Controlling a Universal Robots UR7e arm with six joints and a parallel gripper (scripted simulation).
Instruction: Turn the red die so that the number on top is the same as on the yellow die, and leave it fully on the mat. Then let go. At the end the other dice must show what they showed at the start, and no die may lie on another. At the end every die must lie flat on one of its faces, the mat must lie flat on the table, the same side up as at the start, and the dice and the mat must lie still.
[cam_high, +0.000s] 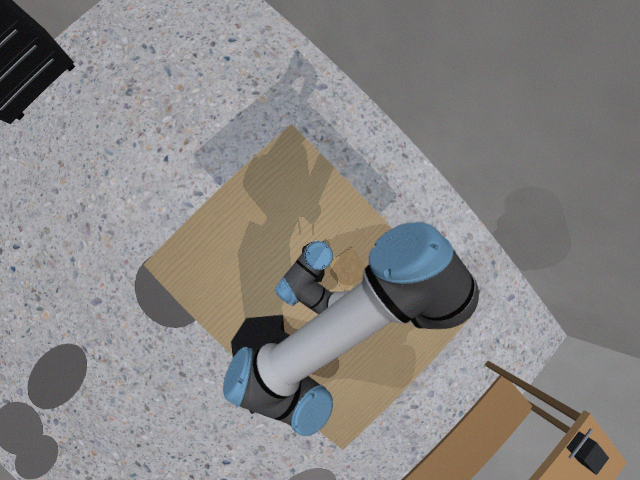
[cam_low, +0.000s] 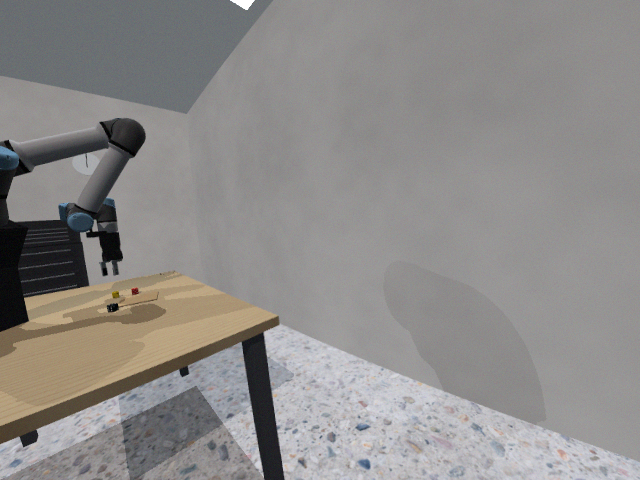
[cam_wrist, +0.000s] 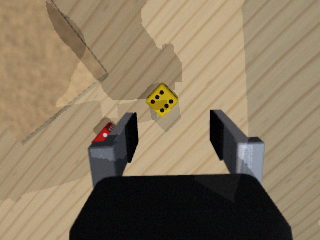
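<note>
Now: hand 11 cm above the red die, 8 cm short of it and 3 cm to the left of it. Round my hand: black die (24 cm to the right, 11 cm below, 2 cm behind); then tan mat (16 cm to the right, 12 cm below, 8 cm ahead); then yellow die (11 cm below, 1 cm to the right, 1 cm ahead).
</note>
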